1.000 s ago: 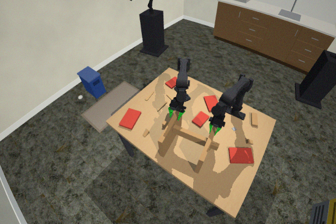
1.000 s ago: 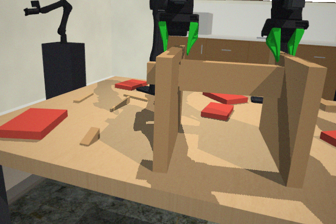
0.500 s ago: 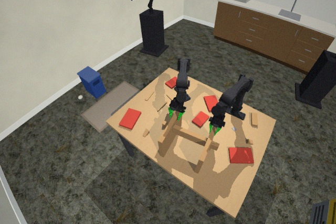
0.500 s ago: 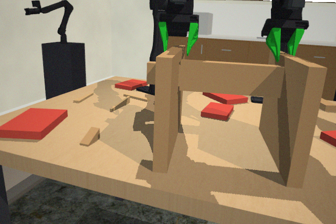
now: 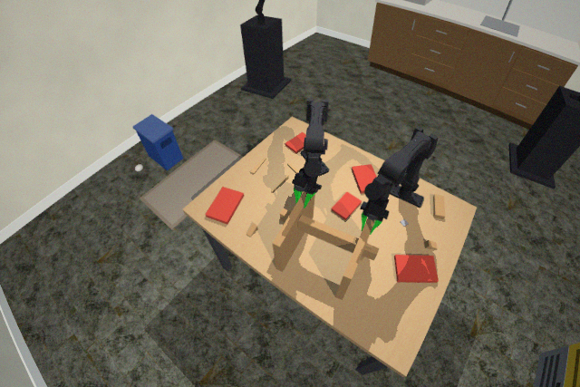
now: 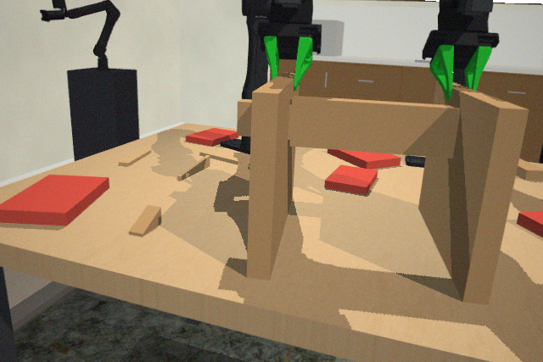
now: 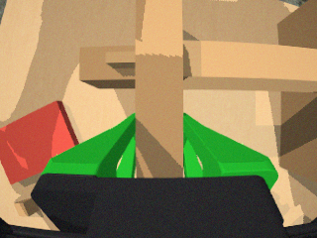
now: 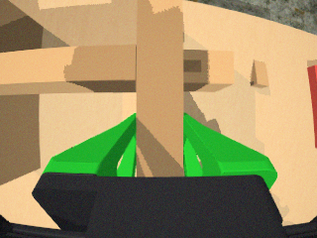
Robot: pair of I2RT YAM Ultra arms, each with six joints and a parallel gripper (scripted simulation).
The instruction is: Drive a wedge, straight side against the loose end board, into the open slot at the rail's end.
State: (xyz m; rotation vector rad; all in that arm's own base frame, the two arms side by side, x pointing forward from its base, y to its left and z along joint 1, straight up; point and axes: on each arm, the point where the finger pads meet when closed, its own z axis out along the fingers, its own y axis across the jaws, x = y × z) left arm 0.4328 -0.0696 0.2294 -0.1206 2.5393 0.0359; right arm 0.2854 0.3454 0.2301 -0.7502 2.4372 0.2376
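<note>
Right now the rail is 50 mm ahead of my left hand, 130 mm to the right of it and 50 mm below it.
The rail is 140 mm to the left of my right hand, 50 mm below it and 50 mm ahead of it.
</note>
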